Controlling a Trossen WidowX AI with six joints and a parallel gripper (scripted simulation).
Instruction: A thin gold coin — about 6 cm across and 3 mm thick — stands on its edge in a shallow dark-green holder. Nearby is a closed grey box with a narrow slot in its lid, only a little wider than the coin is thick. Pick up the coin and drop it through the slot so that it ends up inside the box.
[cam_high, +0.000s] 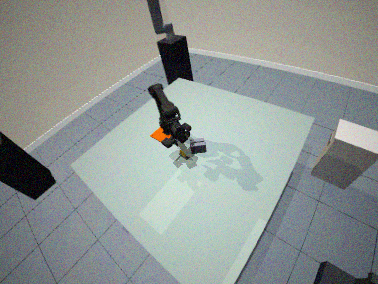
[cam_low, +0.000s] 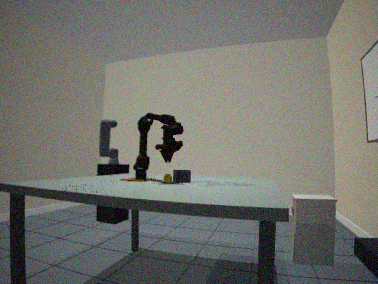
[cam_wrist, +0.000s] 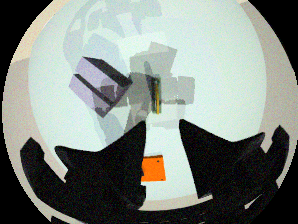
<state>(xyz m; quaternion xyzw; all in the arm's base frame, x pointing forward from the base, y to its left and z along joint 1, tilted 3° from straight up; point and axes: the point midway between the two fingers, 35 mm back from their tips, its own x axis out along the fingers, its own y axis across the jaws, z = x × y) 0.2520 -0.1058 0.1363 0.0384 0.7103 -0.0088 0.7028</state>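
The gold coin lies 90 mm below my gripper tip.
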